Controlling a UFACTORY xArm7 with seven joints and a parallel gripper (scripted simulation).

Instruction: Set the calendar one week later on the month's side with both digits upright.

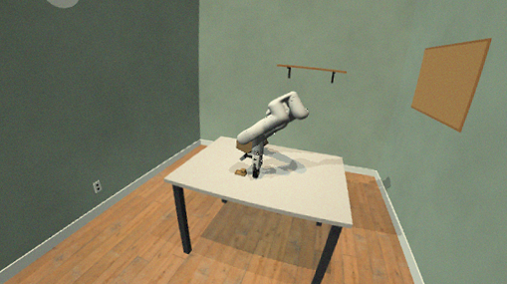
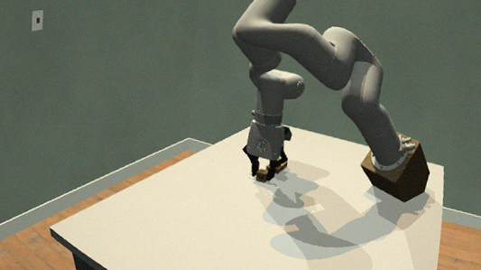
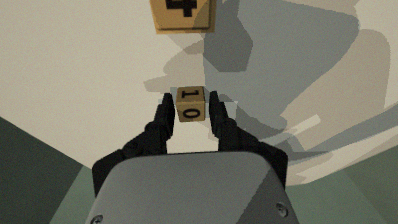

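Right now the digit cube is 1 cm below my hand. From my hand the other things lie so: wooden calendar tray: 11 cm to the right, 2 cm below.
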